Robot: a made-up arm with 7 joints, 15 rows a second.
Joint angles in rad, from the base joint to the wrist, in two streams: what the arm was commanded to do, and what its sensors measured. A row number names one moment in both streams.
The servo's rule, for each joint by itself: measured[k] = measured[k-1] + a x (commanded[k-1-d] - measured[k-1]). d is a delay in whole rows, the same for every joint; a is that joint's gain. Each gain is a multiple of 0.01, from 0.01 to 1. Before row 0 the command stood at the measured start. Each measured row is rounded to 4 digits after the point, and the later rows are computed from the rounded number. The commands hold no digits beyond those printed.
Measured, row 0: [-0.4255, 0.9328, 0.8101, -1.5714, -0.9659, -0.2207, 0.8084]
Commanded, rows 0 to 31: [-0.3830, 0.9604, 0.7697, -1.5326, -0.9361, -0.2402, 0.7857]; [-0.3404, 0.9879, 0.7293, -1.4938, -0.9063, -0.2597, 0.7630]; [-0.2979, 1.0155, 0.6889, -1.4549, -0.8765, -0.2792, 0.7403]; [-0.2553, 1.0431, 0.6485, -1.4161, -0.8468, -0.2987, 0.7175]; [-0.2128, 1.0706, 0.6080, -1.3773, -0.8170, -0.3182, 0.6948]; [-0.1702, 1.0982, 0.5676, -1.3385, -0.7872, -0.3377, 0.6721]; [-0.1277, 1.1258, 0.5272, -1.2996, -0.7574, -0.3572, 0.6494]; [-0.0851, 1.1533, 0.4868, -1.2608, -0.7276, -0.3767, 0.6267]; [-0.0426, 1.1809, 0.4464, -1.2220, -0.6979, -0.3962, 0.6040]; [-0.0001, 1.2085, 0.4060, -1.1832, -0.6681, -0.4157, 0.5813]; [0.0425, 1.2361, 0.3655, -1.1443, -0.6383, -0.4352, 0.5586]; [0.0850, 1.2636, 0.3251, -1.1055, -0.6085, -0.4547, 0.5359]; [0.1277, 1.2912, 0.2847, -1.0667, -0.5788, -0.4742, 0.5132]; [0.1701, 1.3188, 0.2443, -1.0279, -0.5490, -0.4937, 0.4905]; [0.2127, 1.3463, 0.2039, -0.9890, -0.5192, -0.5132, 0.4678]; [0.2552, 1.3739, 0.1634, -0.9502, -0.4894, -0.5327, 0.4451]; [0.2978, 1.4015, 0.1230, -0.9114, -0.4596, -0.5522, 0.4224]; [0.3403, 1.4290, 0.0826, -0.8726, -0.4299, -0.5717, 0.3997]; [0.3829, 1.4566, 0.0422, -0.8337, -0.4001, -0.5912, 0.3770]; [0.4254, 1.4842, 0.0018, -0.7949, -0.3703, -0.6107, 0.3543]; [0.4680, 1.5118, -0.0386, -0.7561, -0.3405, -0.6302, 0.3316]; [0.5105, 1.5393, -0.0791, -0.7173, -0.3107, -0.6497, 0.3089]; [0.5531, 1.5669, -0.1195, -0.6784, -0.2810, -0.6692, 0.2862]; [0.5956, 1.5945, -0.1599, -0.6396, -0.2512, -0.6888, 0.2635]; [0.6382, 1.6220, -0.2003, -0.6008, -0.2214, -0.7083, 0.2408]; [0.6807, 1.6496, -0.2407, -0.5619, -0.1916, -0.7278, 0.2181]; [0.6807, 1.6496, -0.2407, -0.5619, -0.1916, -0.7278, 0.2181]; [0.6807, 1.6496, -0.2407, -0.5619, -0.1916, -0.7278, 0.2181]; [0.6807, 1.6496, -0.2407, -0.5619, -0.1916, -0.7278, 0.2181]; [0.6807, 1.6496, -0.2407, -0.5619, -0.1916, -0.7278, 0.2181]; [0.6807, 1.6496, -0.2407, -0.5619, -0.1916, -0.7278, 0.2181]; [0.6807, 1.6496, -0.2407, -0.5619, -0.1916, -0.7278, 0.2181]
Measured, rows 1 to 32: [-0.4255, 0.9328, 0.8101, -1.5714, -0.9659, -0.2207, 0.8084]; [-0.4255, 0.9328, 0.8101, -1.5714, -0.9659, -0.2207, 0.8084]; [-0.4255, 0.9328, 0.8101, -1.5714, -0.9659, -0.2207, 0.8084]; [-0.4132, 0.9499, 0.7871, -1.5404, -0.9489, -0.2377, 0.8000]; [-0.3921, 0.9735, 0.7542, -1.5031, -0.9246, -0.2568, 0.7863]; [-0.3648, 0.9995, 0.7170, -1.4645, -0.8972, -0.2763, 0.7693]; [-0.3330, 1.0265, 0.6780, -1.4258, -0.8685, -0.2958, 0.7501]; [-0.2981, 1.0538, 0.6381, -1.3870, -0.8391, -0.3153, 0.7296]; [-0.2610, 1.0813, 0.5979, -1.3482, -0.8095, -0.3348, 0.7083]; [-0.2223, 1.1089, 0.5576, -1.3093, -0.7798, -0.3543, 0.6865]; [-0.1825, 1.1364, 0.5172, -1.2705, -0.7500, -0.3738, 0.6644]; [-0.1419, 1.1640, 0.4768, -1.2317, -0.7203, -0.3933, 0.6421]; [-0.1008, 1.1916, 0.4364, -1.1929, -0.6905, -0.4128, 0.6196]; [-0.0592, 1.2192, 0.3960, -1.1540, -0.6607, -0.4323, 0.5970]; [-0.0174, 1.2467, 0.3556, -1.1152, -0.6309, -0.4518, 0.5744]; [0.0247, 1.2743, 0.3152, -1.0764, -0.6012, -0.4713, 0.5518]; [0.0669, 1.3019, 0.2748, -1.0376, -0.5714, -0.4908, 0.5291]; [0.1092, 1.3294, 0.2344, -0.9987, -0.5416, -0.5103, 0.5064]; [0.1515, 1.3570, 0.1939, -0.9599, -0.5118, -0.5298, 0.4837]; [0.1939, 1.3846, 0.1535, -0.9211, -0.4820, -0.5493, 0.4610]; [0.2364, 1.4121, 0.1131, -0.8823, -0.4523, -0.5688, 0.4383]; [0.2789, 1.4397, 0.0727, -0.8434, -0.4225, -0.5883, 0.4156]; [0.3214, 1.4673, 0.0323, -0.8046, -0.3927, -0.6078, 0.3929]; [0.3639, 1.4949, -0.0081, -0.7658, -0.3629, -0.6273, 0.3702]; [0.4064, 1.5224, -0.0486, -0.7270, -0.3331, -0.6468, 0.3475]; [0.4489, 1.5500, -0.0890, -0.6881, -0.3034, -0.6663, 0.3248]; [0.4914, 1.5776, -0.1294, -0.6493, -0.2736, -0.6859, 0.3021]; [0.5340, 1.6051, -0.1698, -0.6105, -0.2438, -0.7054, 0.2794]; [0.5765, 1.6327, -0.2102, -0.5716, -0.2140, -0.7249, 0.2567]; [0.6067, 1.6432, -0.2276, -0.5638, -0.2012, -0.7274, 0.2424]; [0.6282, 1.6472, -0.2351, -0.5623, -0.1957, -0.7277, 0.2334]; [0.6434, 1.6487, -0.2383, -0.5620, -0.1934, -0.7278, 0.2277]
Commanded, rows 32 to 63: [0.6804, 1.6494, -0.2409, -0.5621, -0.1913, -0.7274, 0.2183]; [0.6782, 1.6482, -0.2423, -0.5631, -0.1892, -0.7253, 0.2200]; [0.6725, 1.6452, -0.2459, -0.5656, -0.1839, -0.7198, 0.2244]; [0.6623, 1.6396, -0.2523, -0.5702, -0.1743, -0.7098, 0.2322]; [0.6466, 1.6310, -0.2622, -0.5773, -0.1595, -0.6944, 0.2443]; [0.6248, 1.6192, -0.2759, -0.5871, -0.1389, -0.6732, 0.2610]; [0.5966, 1.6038, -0.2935, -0.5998, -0.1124, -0.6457, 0.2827]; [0.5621, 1.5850, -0.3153, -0.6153, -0.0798, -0.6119, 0.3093]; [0.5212, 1.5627, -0.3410, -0.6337, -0.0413, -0.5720, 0.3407]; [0.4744, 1.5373, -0.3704, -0.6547, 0.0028, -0.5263, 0.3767]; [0.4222, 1.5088, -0.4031, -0.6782, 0.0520, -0.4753, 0.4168]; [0.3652, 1.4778, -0.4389, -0.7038, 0.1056, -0.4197, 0.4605]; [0.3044, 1.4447, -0.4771, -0.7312, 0.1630, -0.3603, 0.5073]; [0.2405, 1.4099, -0.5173, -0.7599, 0.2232, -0.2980, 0.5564]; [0.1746, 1.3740, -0.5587, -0.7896, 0.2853, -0.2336, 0.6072]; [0.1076, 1.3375, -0.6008, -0.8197, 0.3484, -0.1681, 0.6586]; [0.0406, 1.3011, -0.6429, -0.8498, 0.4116, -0.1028, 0.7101]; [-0.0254, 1.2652, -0.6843, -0.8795, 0.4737, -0.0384, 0.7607]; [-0.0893, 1.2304, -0.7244, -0.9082, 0.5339, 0.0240, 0.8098]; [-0.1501, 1.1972, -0.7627, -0.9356, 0.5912, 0.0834, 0.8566]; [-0.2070, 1.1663, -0.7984, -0.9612, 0.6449, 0.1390, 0.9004]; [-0.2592, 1.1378, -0.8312, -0.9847, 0.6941, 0.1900, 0.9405]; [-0.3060, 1.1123, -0.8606, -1.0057, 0.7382, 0.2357, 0.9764]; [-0.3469, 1.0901, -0.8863, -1.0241, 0.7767, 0.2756, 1.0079]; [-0.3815, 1.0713, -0.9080, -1.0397, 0.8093, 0.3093, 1.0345]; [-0.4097, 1.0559, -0.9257, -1.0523, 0.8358, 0.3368, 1.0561]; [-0.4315, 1.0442, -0.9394, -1.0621, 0.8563, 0.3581, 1.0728]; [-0.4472, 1.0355, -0.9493, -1.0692, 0.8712, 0.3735, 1.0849]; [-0.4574, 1.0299, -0.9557, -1.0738, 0.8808, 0.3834, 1.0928]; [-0.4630, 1.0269, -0.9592, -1.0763, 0.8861, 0.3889, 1.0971]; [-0.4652, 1.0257, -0.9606, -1.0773, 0.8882, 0.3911, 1.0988]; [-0.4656, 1.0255, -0.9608, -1.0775, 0.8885, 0.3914, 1.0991]
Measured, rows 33 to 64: [0.6542, 1.6493, -0.2397, -0.5619, -0.1924, -0.7278, 0.2241]; [0.6619, 1.6495, -0.2403, -0.5619, -0.1919, -0.7278, 0.2219]; [0.6674, 1.6496, -0.2405, -0.5619, -0.1917, -0.7278, 0.2205]; [0.6712, 1.6495, -0.2407, -0.5621, -0.1915, -0.7275, 0.2197]; [0.6732, 1.6487, -0.2416, -0.5629, -0.1902, -0.7256, 0.2198]; [0.6730, 1.6465, -0.2441, -0.5651, -0.1866, -0.7206, 0.2215]; [0.6699, 1.6422, -0.2488, -0.5692, -0.1796, -0.7112, 0.2255]; [0.6631, 1.6353, -0.2564, -0.5757, -0.1681, -0.6966, 0.2325]; [0.6520, 1.6253, -0.2675, -0.5848, -0.1515, -0.6762, 0.2430]; [0.6359, 1.6120, -0.2823, -0.5968, -0.1292, -0.6497, 0.2577]; [0.6145, 1.5953, -0.3011, -0.6116, -0.1010, -0.6168, 0.2768]; [0.5874, 1.5751, -0.3238, -0.6293, -0.0670, -0.5778, 0.3004]; [0.5546, 1.5517, -0.3504, -0.6496, -0.0272, -0.5330, 0.3286]; [0.5162, 1.5251, -0.3804, -0.6725, 0.0179, -0.4828, 0.3612]; [0.4724, 1.4958, -0.4137, -0.6975, 0.0679, -0.4279, 0.3979]; [0.4237, 1.4641, -0.4498, -0.7245, 0.1221, -0.3691, 0.4384]; [0.3706, 1.4305, -0.4883, -0.7528, 0.1797, -0.3072, 0.4821]; [0.3138, 1.3955, -0.5284, -0.7822, 0.2399, -0.2432, 0.5284]; [0.2540, 1.3595, -0.5697, -0.8122, 0.3017, -0.1779, 0.5766]; [0.1921, 1.3233, -0.6114, -0.8423, 0.3643, -0.1126, 0.6260]; [0.1290, 1.2873, -0.6530, -0.8721, 0.4267, -0.0480, 0.6758]; [0.0657, 1.2520, -0.6937, -0.9010, 0.4878, 0.0146, 0.7254]; [0.0031, 1.2180, -0.7330, -0.9287, 0.5467, 0.0745, 0.7739]; [-0.0578, 1.1859, -0.7703, -0.9547, 0.6027, 0.1306, 0.8207]; [-0.1162, 1.1561, -0.8050, -0.9787, 0.6548, 0.1823, 0.8650]; [-0.1712, 1.1289, -0.8367, -1.0003, 0.7023, 0.2288, 0.9062]; [-0.2222, 1.1048, -0.8650, -1.0193, 0.7447, 0.2695, 0.9438]; [-0.2684, 1.0840, -0.8895, -1.0356, 0.7815, 0.3041, 0.9774]; [-0.3094, 1.0666, -0.9101, -1.0490, 0.8125, 0.3325, 1.0065]; [-0.3448, 1.0527, -0.9268, -1.0595, 0.8375, 0.3548, 1.0310]; [-0.3745, 1.0420, -0.9396, -1.0673, 0.8567, 0.3711, 1.0509]; [-0.3985, 1.0345, -0.9488, -1.0725, 0.8704, 0.3818, 1.0664]
